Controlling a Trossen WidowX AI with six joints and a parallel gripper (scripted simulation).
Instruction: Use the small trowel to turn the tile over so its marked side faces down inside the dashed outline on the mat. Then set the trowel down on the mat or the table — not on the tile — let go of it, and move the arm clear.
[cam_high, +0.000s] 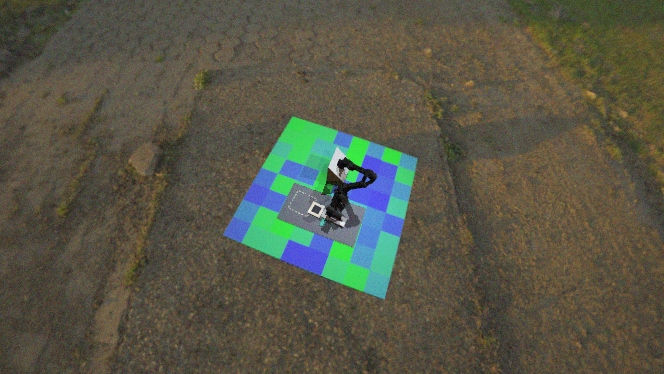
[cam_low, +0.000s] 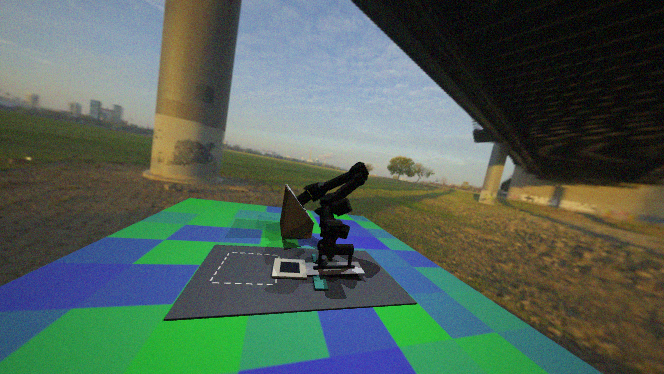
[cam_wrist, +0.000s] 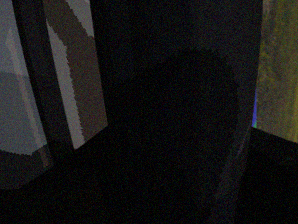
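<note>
Now: the small teal trowel 6 cm below my gripper tip, 4 cm to the right of it and 1 cm behind it. Also, from my gripper tip: beige tile (13 cm to the right, 5 cm below, 4 cm behind); then dark mat (8 cm below, 7 cm to the right, 2 cm behind).
</note>
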